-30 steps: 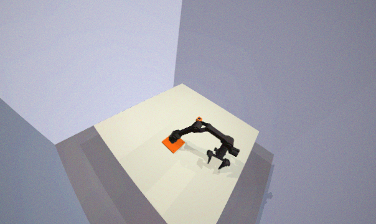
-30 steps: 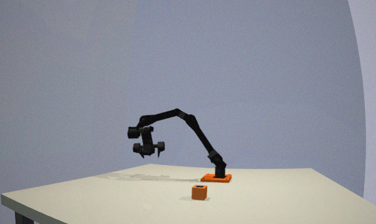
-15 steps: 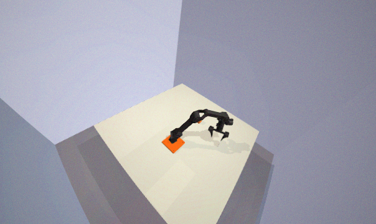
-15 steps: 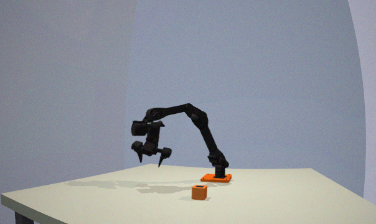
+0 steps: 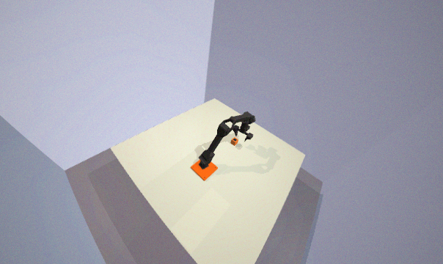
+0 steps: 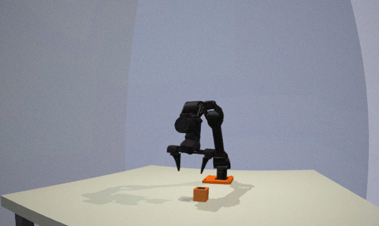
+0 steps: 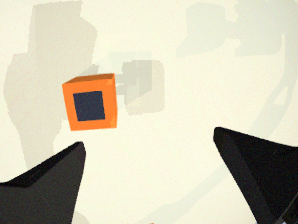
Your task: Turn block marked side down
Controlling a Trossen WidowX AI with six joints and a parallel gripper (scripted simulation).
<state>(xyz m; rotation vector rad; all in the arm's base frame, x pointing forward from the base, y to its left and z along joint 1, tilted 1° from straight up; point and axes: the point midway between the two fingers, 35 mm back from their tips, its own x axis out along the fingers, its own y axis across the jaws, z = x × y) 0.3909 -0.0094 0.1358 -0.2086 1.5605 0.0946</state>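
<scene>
The orange block is 50 mm to the left of my gripper tip and 70 mm below it.
</scene>
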